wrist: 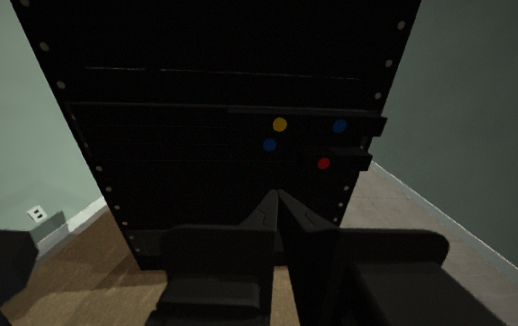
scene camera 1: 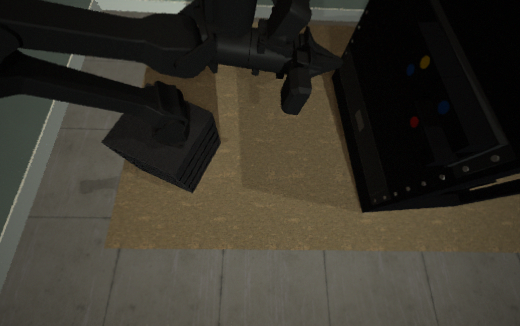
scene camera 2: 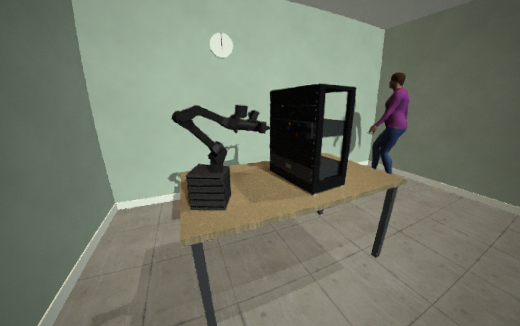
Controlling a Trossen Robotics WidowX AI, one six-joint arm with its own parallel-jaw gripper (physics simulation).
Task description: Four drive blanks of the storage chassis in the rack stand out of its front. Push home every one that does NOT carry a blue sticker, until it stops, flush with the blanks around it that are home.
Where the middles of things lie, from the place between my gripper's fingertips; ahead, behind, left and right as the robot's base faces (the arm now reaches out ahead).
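My gripper is 40 mm above the red-stickered blank (wrist: 315,158), 60 mm to the left of it and 210 mm short of it.
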